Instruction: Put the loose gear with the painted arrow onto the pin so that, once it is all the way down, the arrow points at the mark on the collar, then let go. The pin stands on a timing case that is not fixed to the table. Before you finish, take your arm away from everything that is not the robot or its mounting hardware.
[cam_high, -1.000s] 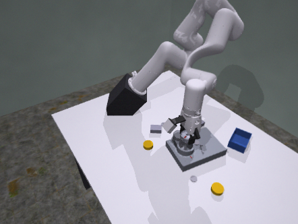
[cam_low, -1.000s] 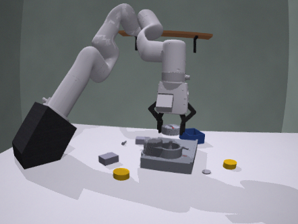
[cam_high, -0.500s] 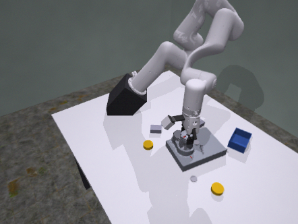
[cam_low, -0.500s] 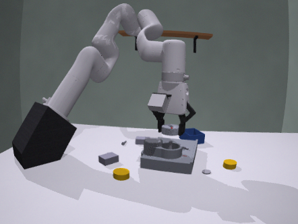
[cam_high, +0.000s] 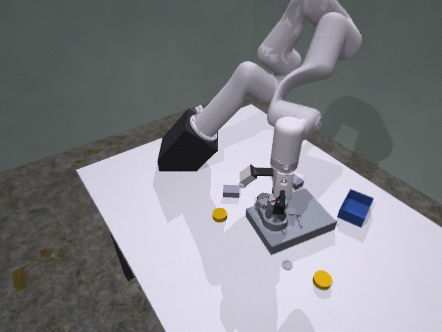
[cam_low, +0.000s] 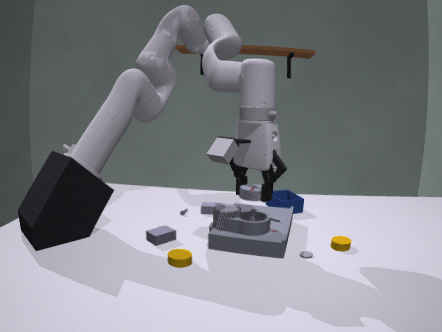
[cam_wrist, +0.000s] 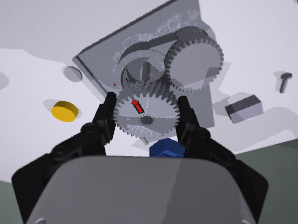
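The grey gear lies right at my hand. From my hand the other things lie so: grey block (200 mm behind, 50 mm to the right, 120 mm below); screw (210 mm behind, 150 mm to the left, 120 mm below); grey disc (130 mm ahead, 40 mm to the right, 130 mm below).
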